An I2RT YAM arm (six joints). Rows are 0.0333 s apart.
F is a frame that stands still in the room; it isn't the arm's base.
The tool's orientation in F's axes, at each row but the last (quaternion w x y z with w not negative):
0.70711 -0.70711 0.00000 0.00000
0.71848 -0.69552 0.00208 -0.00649
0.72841 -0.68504 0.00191 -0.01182
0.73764 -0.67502 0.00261 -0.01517
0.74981 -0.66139 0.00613 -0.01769
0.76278 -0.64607 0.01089 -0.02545
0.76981 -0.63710 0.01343 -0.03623
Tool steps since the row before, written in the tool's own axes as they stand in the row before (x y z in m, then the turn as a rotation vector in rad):
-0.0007 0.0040 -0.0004 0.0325 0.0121 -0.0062
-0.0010 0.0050 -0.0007 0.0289 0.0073 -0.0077
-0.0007 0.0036 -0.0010 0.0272 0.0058 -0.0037
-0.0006 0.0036 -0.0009 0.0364 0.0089 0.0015
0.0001 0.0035 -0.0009 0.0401 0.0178 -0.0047
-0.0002 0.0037 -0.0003 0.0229 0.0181 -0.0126
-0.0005 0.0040 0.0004 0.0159 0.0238 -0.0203
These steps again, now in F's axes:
-0.0007 -0.0004 -0.0040 0.0325 -0.0062 -0.0121
-0.0010 -0.0005 -0.0050 0.0289 -0.0078 -0.0074
-0.0007 -0.0008 -0.0037 0.0272 -0.0039 -0.0057
-0.0006 -0.0006 -0.0037 0.0366 0.0013 -0.0081
0.0001 -0.0005 -0.0036 0.0402 -0.0038 -0.0177
-0.0001 0.0003 -0.0037 0.0227 -0.0107 -0.0196
-0.0003 0.0012 -0.0039 0.0154 -0.0166 -0.0268

